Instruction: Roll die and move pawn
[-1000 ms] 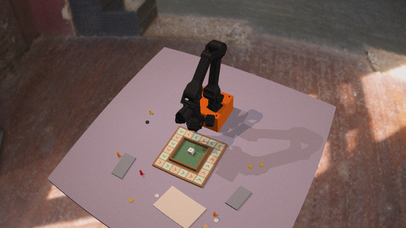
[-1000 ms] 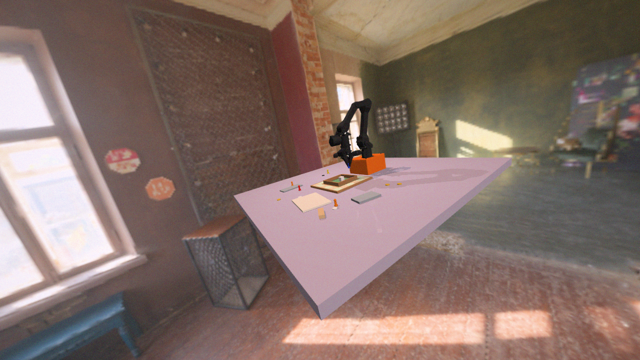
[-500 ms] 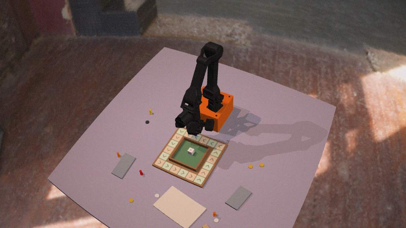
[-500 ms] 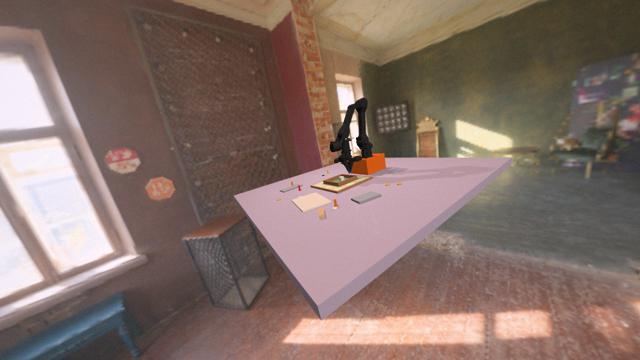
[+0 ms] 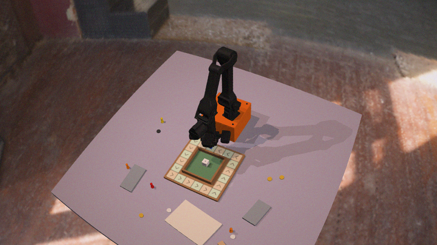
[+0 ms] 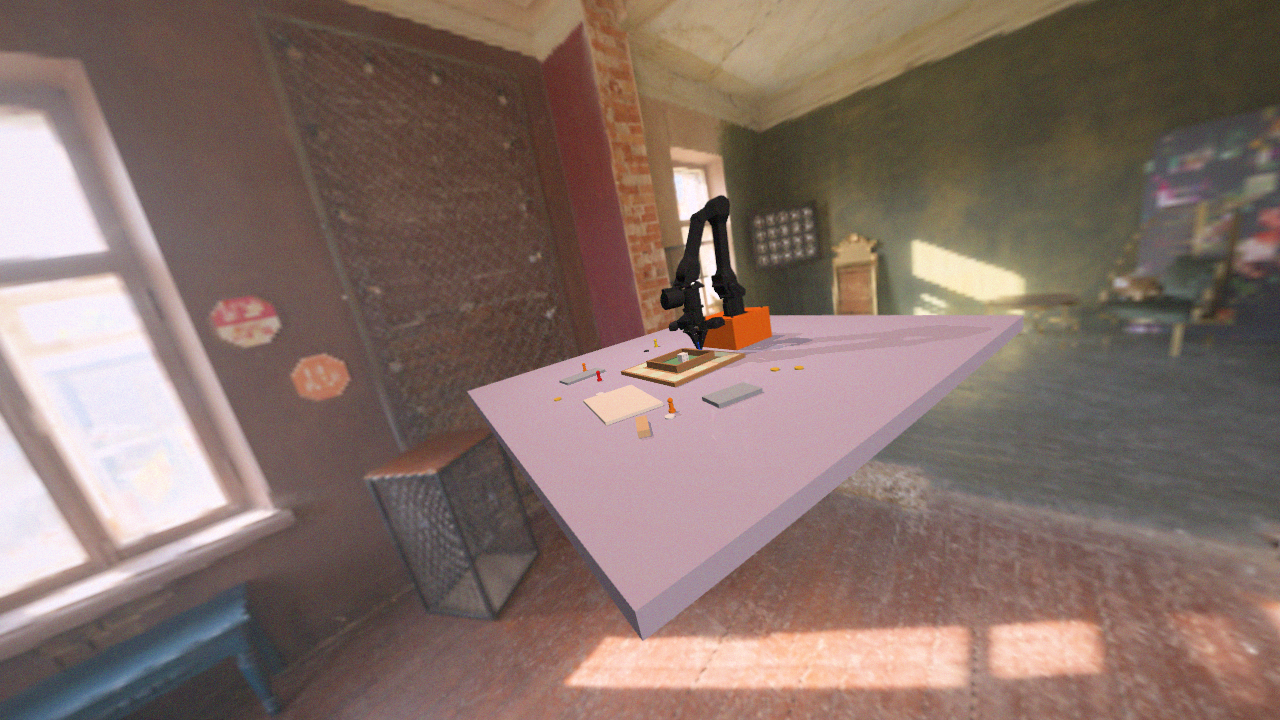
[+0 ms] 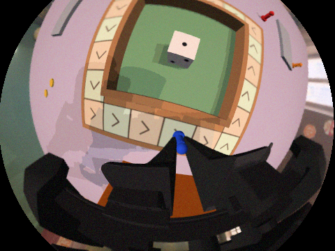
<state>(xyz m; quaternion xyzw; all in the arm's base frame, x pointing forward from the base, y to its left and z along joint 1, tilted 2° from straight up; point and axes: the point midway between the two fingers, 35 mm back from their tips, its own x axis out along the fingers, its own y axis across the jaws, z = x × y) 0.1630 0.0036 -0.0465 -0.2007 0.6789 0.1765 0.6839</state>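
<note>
The blue pawn is 1 cm above my gripper tip. Also, from my gripper tip: yellow pawn (3 cm ahead, 32 cm to the right, 1 cm below); then red pawn (35 cm ahead, 7 cm to the right, 1 cm below); then white die (9 cm ahead, 5 cm to the left).
</note>
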